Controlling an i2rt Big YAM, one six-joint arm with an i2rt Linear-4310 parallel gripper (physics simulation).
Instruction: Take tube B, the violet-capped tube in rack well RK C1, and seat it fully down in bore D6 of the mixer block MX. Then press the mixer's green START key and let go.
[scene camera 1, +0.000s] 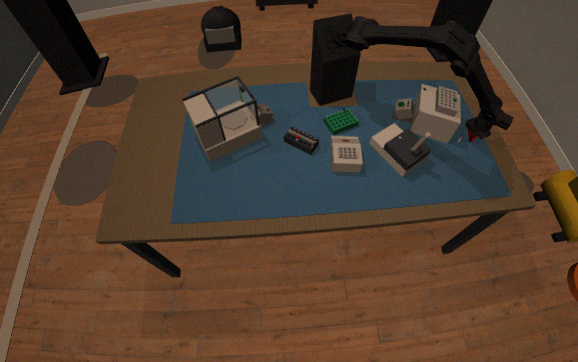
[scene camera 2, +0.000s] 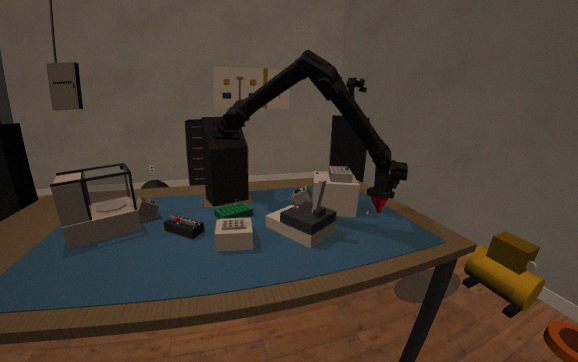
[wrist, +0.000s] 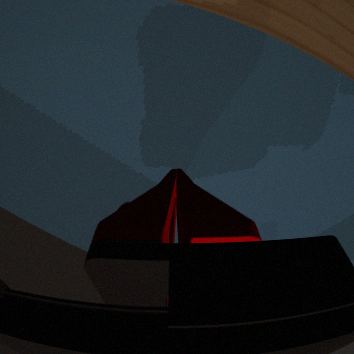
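Seen in the pictures: gripper, between the fingertips: (scene camera 1: 469, 141) (scene camera 2: 378, 212) (wrist: 175, 177); arm's base, origin of its link: (scene camera 1: 338, 36) (scene camera 2: 225, 131).
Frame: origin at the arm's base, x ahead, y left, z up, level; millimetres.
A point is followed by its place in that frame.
My gripper (scene camera 1: 471, 138) {x 389, y 558, z -307 mm} (scene camera 2: 379, 210) {x 389, y 558, z -307 mm} (wrist: 175, 177) {x 389, y 558, z -307 mm} is shut and empty, its red fingertips together, low over the mat's right side. The small violet-capped tube (scene camera 1: 460, 138) {x 371, y 511, z -300 mm} (scene camera 2: 368, 212) {x 381, y 506, z -301 mm} is outside the fingers, between them and the large white box, apparently lying on the mat; it does not show in the wrist view. A green rack (scene camera 1: 341, 121) {x 204, y -14, z -286 mm} (scene camera 2: 233, 211) {x 221, y -17, z -280 mm} sits near the arm's base. The large white box (scene camera 1: 435, 117) {x 328, y 346, z -183 mm} (scene camera 2: 336, 194) {x 337, y 362, z -217 mm} carries a grey block with bores and a green spot. A smaller white unit (scene camera 1: 346, 162) {x 437, y -66, z -248 mm} (scene camera 2: 234, 240) {x 445, y -60, z -271 mm} has a grid on top. Which is the mixer is unclear.
A white unit with a dark top (scene camera 1: 406, 150) {x 436, y 179, z -230 mm} (scene camera 2: 307, 219) {x 467, y 165, z -230 mm} and raised lever stands left of my gripper. A small box with a green button (scene camera 1: 402, 109) {x 213, y 261, z -245 mm} (scene camera 2: 301, 195) {x 222, y 269, z -250 mm}, a black rack (scene camera 1: 301, 140) {x 282, y -206, z -278 mm} (scene camera 2: 184, 227) {x 313, y -201, z -273 mm} and a glass-sided enclosure (scene camera 1: 232, 142) {x 256, y -480, z -255 mm} (scene camera 2: 102, 230) {x 256, y -478, z -276 mm} stand farther left.
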